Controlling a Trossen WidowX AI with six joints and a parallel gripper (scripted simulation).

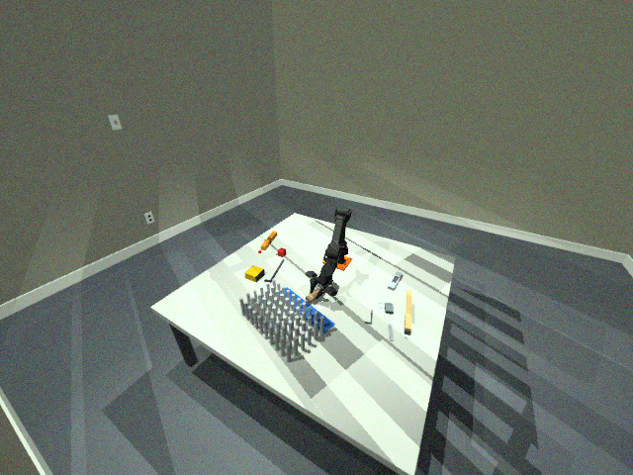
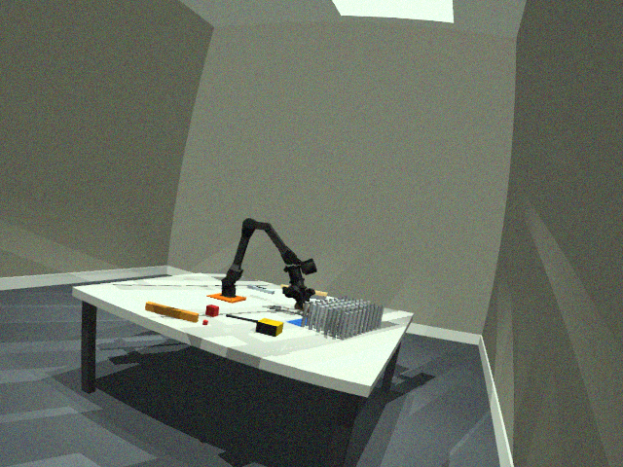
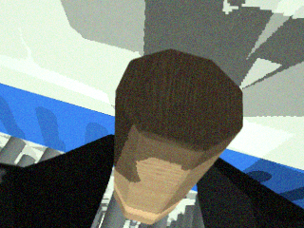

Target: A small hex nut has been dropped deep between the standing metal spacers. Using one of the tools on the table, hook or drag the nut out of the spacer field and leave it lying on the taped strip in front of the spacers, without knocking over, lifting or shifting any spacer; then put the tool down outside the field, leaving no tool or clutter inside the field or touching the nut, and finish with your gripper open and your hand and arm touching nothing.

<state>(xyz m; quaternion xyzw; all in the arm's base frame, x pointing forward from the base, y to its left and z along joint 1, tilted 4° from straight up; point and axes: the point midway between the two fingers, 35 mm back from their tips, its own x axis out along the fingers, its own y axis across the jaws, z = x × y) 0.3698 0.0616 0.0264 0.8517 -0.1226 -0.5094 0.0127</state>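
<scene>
The blue taped strip lies 7 cm ahead of my gripper tip, 1 cm to the right of it and 3 cm below it. From my gripper tip the other things lie so: red cube 24 cm behind, 41 cm to the right, 1 cm below; then orange bar 31 cm behind, 58 cm to the right, 2 cm below; then grey clip 40 cm behind, 31 cm to the left, 2 cm below.
</scene>
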